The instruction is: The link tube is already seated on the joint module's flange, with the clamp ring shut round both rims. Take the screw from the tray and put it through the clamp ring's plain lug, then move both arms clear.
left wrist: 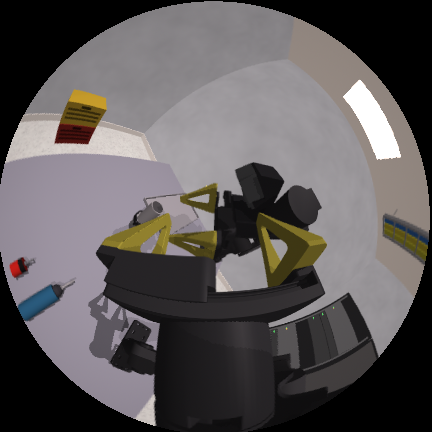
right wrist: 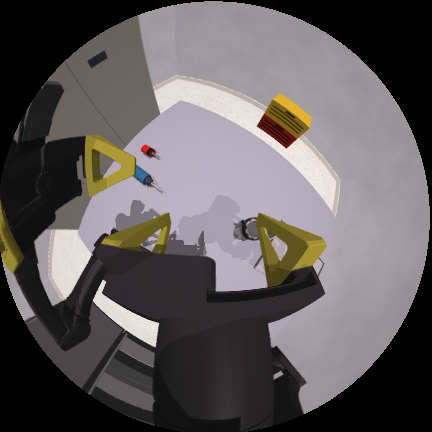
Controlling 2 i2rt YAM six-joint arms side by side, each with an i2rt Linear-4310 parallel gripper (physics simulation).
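Frame: origin at the left arm's base, x back, y right, z up, level; millimetres.
Where they show: left gripper, fingertip midpoint: (left wrist: 213, 217) (right wrist: 89, 183); right gripper, fingertip midpoint: (left wrist: 173, 215) (right wrist: 213, 217); left arm's base, link origin: (left wrist: 130, 346).
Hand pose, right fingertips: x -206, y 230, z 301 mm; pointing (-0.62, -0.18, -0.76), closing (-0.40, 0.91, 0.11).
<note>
Things, the pixels of their top centre, and the offset from my right fingertips. "spot": a spot on its surface instead. Level surfaces: height alone.
- grey link tube, top centre: (right wrist: 269, 228) (left wrist: 157, 206) dy +147, dx -47, dz -141 mm
- dark clamp ring, top centre: (right wrist: 255, 229) (left wrist: 144, 218) dy +149, dx -46, dz -230 mm
- tray, top centre: (right wrist: 298, 266) (left wrist: 177, 209) dy +463, dx +10, dz -285 mm
- blue screwdriver, surface spot: (right wrist: 142, 174) spot: dy -273, dx -63, dz -260 mm
- table, surface height: dz -301 mm
The grey link tube (left wrist: 153, 209) (right wrist: 253, 229) stands in the joint module, with the dark clamp ring (left wrist: 135, 218) (right wrist: 243, 228) around its base. The tray (left wrist: 172, 201) (right wrist: 261, 264) lies beside it, partly hidden by a yellow finger in the right wrist view. The screw cannot be made out, and the plain lug is too small to tell. My left gripper is open and empty, high above the table. My right gripper (right wrist: 213, 217) is open and empty above the table; it also shows beyond the left fingers in the left wrist view, near the tube and tray in that picture.
A blue screwdriver (left wrist: 40, 301) (right wrist: 142, 174) and a short red one (left wrist: 19, 267) (right wrist: 148, 150) lie on the table (left wrist: 50, 200) (right wrist: 200, 140). A yellow and red box (left wrist: 81, 116) (right wrist: 285, 120) stands at the table's back. The left arm shows at the left of the right wrist view.
</note>
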